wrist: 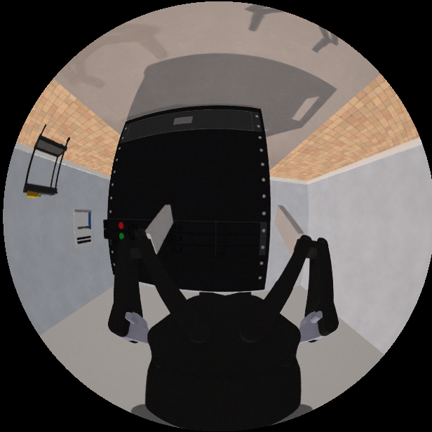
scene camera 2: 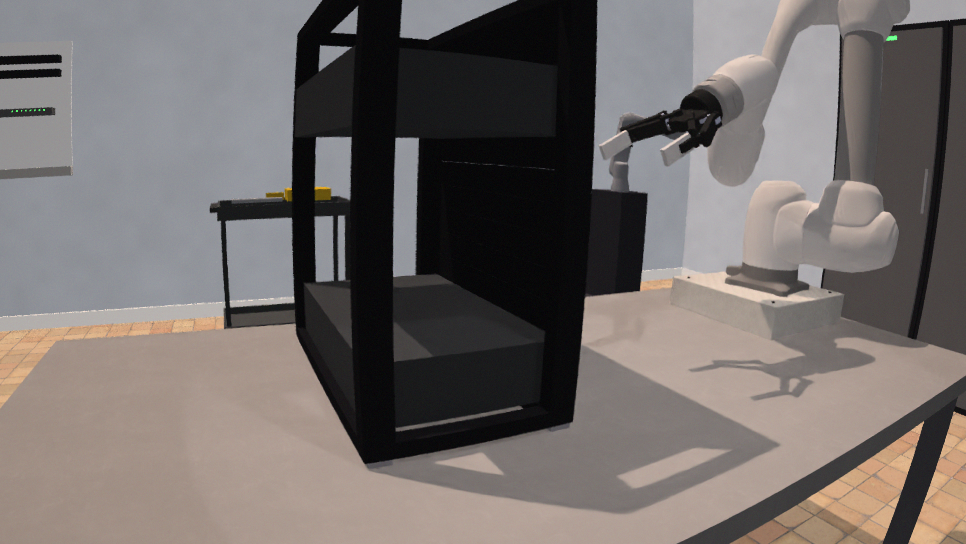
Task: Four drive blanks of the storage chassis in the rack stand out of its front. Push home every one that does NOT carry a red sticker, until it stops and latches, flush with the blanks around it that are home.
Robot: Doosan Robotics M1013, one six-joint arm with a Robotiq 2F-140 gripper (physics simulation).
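Seen in the pictures: gripper, fingertip midpoint: [scene camera 2: 631, 155]; arm's base at its link origin: [scene camera 2: 767, 286].
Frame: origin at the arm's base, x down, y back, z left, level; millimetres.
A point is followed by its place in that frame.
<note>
The black rack [scene camera 2: 375, 270] @[y -1119, x -162, z 99 mm] [wrist: 263, 195] stands on the table; the wrist view shows its front upside down. The storage chassis [wrist: 240, 239] is a dark band low in the wrist view. At its left, one blank end carries a red sticker [wrist: 121, 225] and another a green sticker [wrist: 121, 236]. These ends reach left past the rack's edge in that view. Other blanks are too dark to tell apart, and a finger covers part of the row. My gripper [scene camera 2: 640, 151] @[y -657, x -296, z 39 mm] [wrist: 223, 213] is open and empty, in front of the rack and apart from it in the scene view.
A grey box [scene camera 2: 466, 385] @[y -990, x 0, z 82 mm] sits low in the rack, and another dark box [scene camera 2: 473, 94] @[y -996, x -353, z 86 mm] sits high. The arm's base plate [scene camera 2: 750, 304] @[y -196, x 10, z 52 mm] is on the table [scene camera 2: 202, 432] @[y -1307, x 74, z -76 mm]. Behind are a trolley with a yellow tool [scene camera 2: 307, 194], a dark cabinet [scene camera 2: 615, 243] and a small arm.
</note>
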